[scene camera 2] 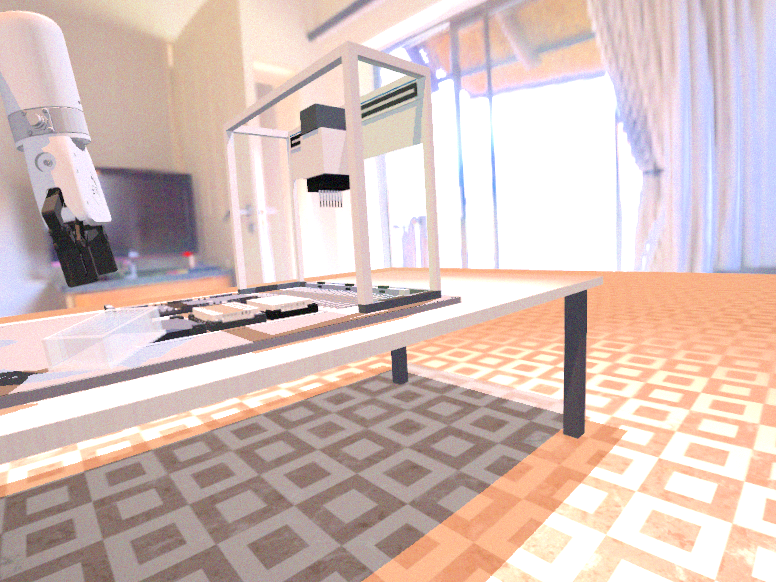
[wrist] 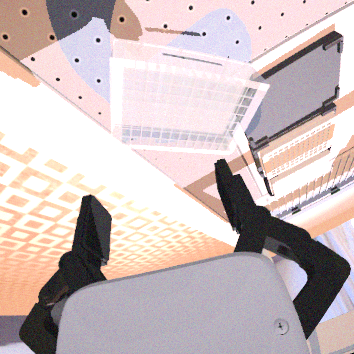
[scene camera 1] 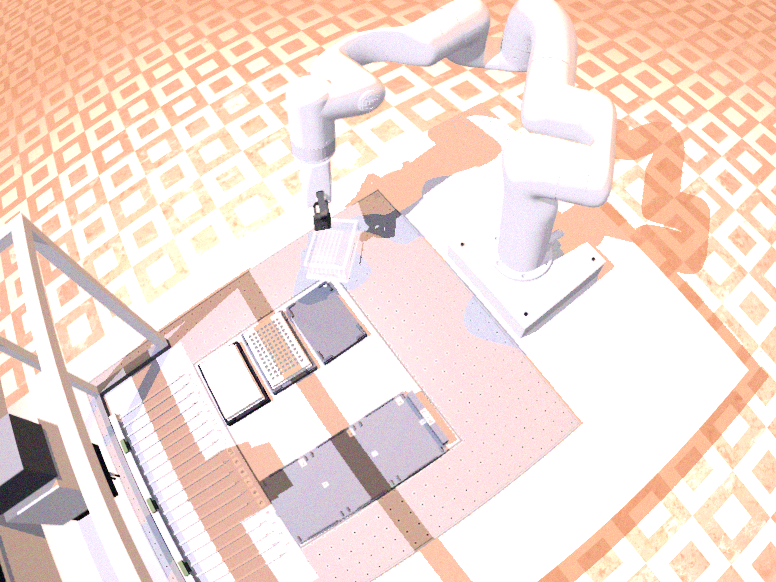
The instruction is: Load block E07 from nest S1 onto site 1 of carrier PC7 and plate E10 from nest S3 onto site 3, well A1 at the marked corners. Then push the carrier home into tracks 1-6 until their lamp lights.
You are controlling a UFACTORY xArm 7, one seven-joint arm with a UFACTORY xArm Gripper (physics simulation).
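Places are measured from the arm's base along level axes (x ahead, y left, z up), in centimetres.
Where they show: gripper, fingertip midpoint: [scene camera 2: 95,278] [wrist: 157,189] [scene camera 1: 318,210]; arm's base, link origin: [scene camera 1: 521,253].
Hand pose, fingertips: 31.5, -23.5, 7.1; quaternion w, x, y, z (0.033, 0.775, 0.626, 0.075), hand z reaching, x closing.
Observation:
Each offset is from my fingertips to the centre of the thing, as dx, dy, dz. "spot": to the spot under its first point.
My gripper [scene camera 1: 321,224] [scene camera 2: 92,269] [wrist: 157,189] is open and empty, raised above the mat's edge near a clear bin. In scene camera 1, a white block with many holes {+18.6, +18.2, -8.9} [scene camera 1: 275,350] [scene camera 2: 225,311] [wrist: 300,150] sits in the middle nest. A plain white plate {+29.4, +20.0, -8.9} [scene camera 1: 231,382] [scene camera 2: 282,303] sits in the nest on its left. The third nest {+7.9, +16.9, -9.9} [scene camera 1: 325,325] [wrist: 300,95], nearest the bin, shows a bare dark grey floor. The grey flat carrier {+15.2, +44.4, -9.3} [scene camera 1: 407,432] lies apart from the nests, with no labware on it. Labels and A1 marks are too small to read.
The clear bin {+0.3, +4.2, -8.0} [scene camera 1: 332,250] [scene camera 2: 100,338] [wrist: 175,105] stands beside the bare nest. Ribbed tracks [scene camera 1: 188,451] end at a rail with green blocks {spot: +53.9, +36.0, -8.7} [scene camera 1: 152,504]. A gantry frame [scene camera 1: 62,375] [scene camera 2: 360,219] stands over them with a pipetting head {+50.5, +35.5, +24.0} [scene camera 1: 43,488] [scene camera 2: 322,150].

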